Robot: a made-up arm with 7 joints.
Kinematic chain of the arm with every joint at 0, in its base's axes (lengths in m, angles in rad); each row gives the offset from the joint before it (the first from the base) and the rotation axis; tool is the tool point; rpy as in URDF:
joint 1: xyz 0 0 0.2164 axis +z
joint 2: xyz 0 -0.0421 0.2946 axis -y
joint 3: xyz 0 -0.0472 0.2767 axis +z
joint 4: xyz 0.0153 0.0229 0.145 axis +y
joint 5: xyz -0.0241 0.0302 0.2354 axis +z
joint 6: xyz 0 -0.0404 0.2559 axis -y
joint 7: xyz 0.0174 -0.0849 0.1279 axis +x
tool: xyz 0 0 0 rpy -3.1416 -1.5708 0
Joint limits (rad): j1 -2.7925..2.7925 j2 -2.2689..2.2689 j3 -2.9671..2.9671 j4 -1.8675..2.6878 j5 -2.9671..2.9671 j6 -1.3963..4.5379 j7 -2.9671..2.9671
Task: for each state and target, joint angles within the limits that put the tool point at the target. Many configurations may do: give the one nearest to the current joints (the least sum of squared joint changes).
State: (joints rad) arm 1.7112 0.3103 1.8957 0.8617 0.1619 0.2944 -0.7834
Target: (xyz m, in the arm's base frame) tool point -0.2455 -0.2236 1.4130
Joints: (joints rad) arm 1.8947 0.1055 1.8651 0.7240 0.1676 0.4735 -0.7834
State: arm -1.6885 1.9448 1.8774 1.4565 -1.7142 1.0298 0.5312
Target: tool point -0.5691 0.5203 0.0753
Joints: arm -0.6241 1.5071 2.4086 1.2017 -1.7516 1.2670 0.5312
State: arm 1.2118 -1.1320 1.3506 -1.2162 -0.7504 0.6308 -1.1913
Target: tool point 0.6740 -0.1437 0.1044
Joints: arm 0.8693 -1.7999 2.0986 -1.3653 -0.6336 0.5477 -1.1913
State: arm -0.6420 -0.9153 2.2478 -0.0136 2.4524 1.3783 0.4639
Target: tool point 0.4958 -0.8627 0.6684
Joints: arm -0.8797 -1.4471 2.3035 -0.3380 2.4532 1.1871 0.4639
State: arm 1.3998 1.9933 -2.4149 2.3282 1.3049 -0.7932 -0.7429
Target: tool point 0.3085 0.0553 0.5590
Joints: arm 1.3254 2.0579 -2.3231 2.6723 1.2802 -0.8655 -0.7429
